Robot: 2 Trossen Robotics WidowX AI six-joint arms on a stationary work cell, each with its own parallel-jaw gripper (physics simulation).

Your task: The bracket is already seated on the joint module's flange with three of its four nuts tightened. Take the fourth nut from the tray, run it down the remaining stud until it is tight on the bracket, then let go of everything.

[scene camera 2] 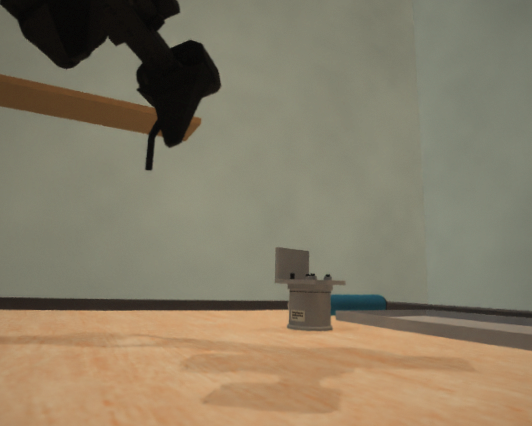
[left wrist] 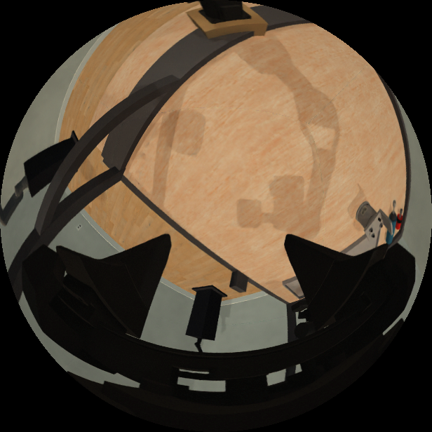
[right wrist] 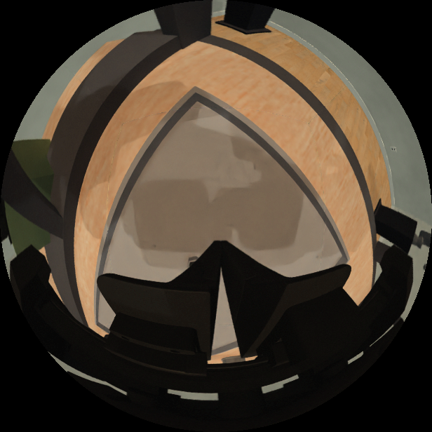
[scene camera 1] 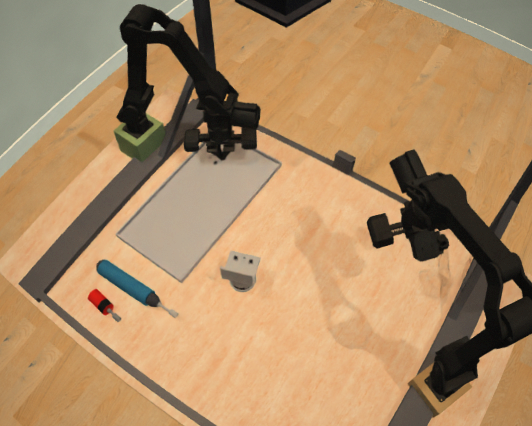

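Where they show: left gripper, fingertip midpoint: (scene camera 2: pixel 134 109); right gripper, fingertip midpoint: (scene camera 1: pixel 222 159); left arm's base, link origin: (scene camera 1: pixel 443 383); right arm's base, link origin: (scene camera 1: pixel 137 126).
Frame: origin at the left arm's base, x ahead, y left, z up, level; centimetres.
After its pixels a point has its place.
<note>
My right gripper (scene camera 1: pixel 222 157) {z -4.1, x 80.1, y 8.2 cm} (right wrist: pixel 219 246) is shut with nothing between its fingers, low over the tray (scene camera 1: pixel 197 212) {z -4.1, x 68.6, y 22.0 cm} (scene camera 2: pixel 425 327) {z -3.6, x 60.9, y 16.9 cm} (right wrist: pixel 200 115). The dark nut (scene camera 1: pixel 215 162) {z -3.6, x 79.8, y 10.6 cm} (right wrist: pixel 193 261) lies on the tray just outside the closed fingers, partly hidden by one in the right wrist view. The grey bracket (scene camera 1: pixel 243 261) {z 2.1, x 47.8, y 20.7 cm} (scene camera 2: pixel 292 265) {z 4.1, x 44.5, y 23.6 cm} (left wrist: pixel 373 227) sits on the upright joint module (scene camera 1: pixel 242 287) {z -2.5, x 44.3, y 23.3 cm} (scene camera 2: pixel 310 306) {z -1.4, x 46.4, y 19.0 cm} (left wrist: pixel 365 211). Small nuts and studs show on its plate in scene camera 2, too small to tell apart surely. My left gripper (left wrist: pixel 229 240) is open and empty, high above the table.
A blue screwdriver (scene camera 1: pixel 127 284) {z -0.6, x 57.9, y 46.1 cm} (scene camera 2: pixel 359 303) {z -2.1, x 60.7, y 44.5 cm} and a short red screwdriver (scene camera 1: pixel 100 301) {z -1.2, x 57.7, y 53.8 cm} (left wrist: pixel 399 221) lie left of the module in scene camera 1. Dark frame bars (scene camera 1: pixel 80 245) {z -2.6, x 75.3, y 52.6 cm} edge the work area. A small dark block (scene camera 1: pixel 344 162) {z 0.0, x 59.2, y -16.5 cm} stands at the far bar.
</note>
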